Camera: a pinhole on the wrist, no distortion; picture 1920 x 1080 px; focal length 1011.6 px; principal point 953.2 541.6 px. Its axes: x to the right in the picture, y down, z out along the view. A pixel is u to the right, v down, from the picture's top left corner.
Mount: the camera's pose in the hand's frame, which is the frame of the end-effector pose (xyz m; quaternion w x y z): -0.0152 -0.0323 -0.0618 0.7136 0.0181 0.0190 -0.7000
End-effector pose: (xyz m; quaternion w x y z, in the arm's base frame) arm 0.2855 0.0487 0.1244 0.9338 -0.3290 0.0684 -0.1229
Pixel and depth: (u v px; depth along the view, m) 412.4 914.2 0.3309
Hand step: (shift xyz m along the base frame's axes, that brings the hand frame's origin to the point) 0.1816 0.2349 0.1286
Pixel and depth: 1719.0 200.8 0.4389
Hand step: -0.1467 -0.0363 0.5315
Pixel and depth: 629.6 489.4 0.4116
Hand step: 0.0518 0.2815 0.2288
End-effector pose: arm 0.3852 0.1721 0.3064 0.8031 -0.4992 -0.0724 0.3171
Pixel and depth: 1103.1 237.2 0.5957
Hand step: -0.3121 0.2415 0.4295
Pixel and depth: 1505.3 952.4 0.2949
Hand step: 0.0783 0.1704 0.2632
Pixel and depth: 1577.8 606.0 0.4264
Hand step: 0.0010 0.1798 0.4372
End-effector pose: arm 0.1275 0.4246 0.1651 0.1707 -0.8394 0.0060 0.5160
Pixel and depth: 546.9 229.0 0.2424
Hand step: -0.2125 -0.0087 -0.0106
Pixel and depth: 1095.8 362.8 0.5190
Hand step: -0.4151 0.2417 -0.0568
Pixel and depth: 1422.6 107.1 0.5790
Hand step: -0.4922 0.4204 0.1122
